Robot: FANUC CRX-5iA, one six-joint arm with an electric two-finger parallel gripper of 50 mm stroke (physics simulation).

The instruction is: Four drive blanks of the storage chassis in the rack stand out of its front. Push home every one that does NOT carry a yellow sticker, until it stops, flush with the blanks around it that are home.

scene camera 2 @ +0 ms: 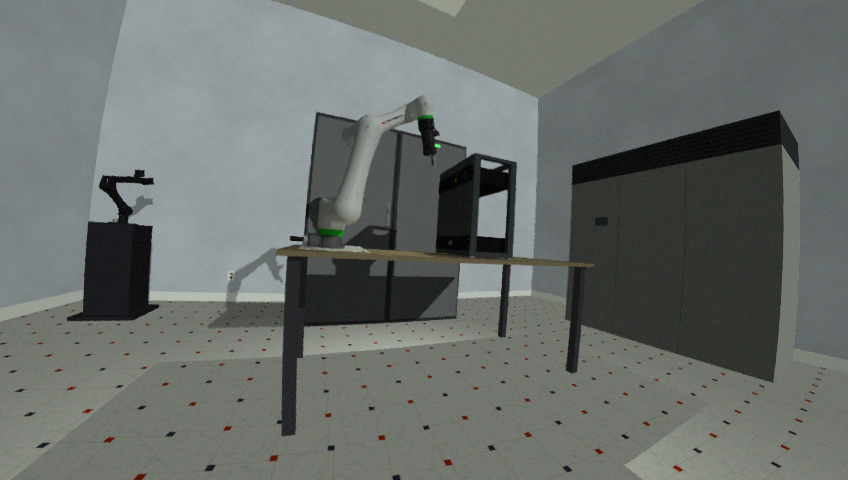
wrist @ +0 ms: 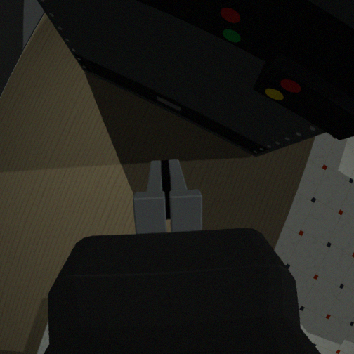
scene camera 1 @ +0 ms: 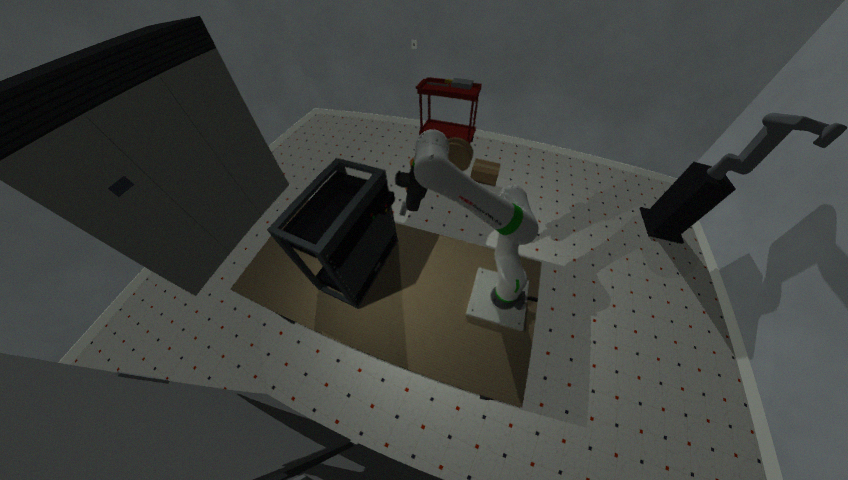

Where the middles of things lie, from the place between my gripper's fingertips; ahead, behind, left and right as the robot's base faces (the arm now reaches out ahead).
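Rack [scene camera 1: 340,225]: my gripper 30 mm to the right of it, 300 mm short of it, 240 mm above it.
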